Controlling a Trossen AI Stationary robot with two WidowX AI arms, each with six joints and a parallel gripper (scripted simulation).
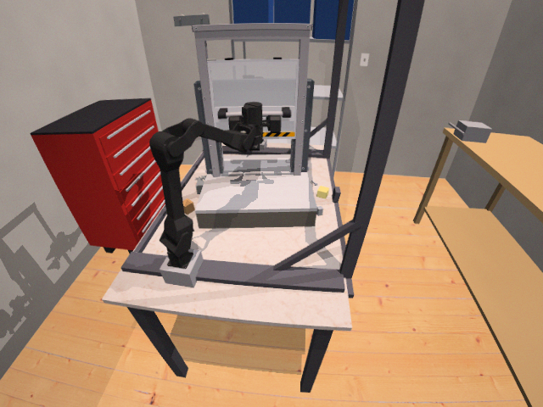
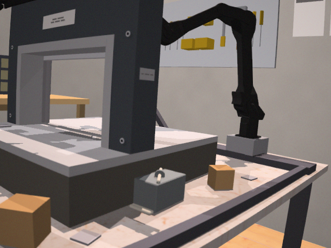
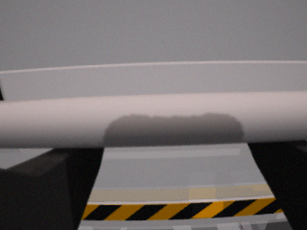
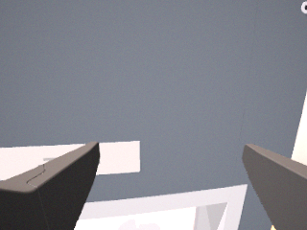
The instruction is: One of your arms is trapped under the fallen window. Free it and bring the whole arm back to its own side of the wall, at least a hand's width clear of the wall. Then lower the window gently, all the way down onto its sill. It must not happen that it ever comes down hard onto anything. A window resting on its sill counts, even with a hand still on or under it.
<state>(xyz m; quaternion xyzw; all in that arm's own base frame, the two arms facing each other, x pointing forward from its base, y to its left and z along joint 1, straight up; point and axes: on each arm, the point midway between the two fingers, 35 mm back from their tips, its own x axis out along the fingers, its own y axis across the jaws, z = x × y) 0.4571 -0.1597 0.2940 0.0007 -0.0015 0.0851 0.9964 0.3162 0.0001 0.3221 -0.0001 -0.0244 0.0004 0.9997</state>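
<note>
Now: left hand 1 cm short of the window sash, 4 cm to the left of it and 6 cm below it. Also, from my left hand: brown cube 28 cm ahead, 15 cm to the left, 34 cm below; then yellow cube 29 cm behind, 8 cm to the right, 35 cm below.
</note>
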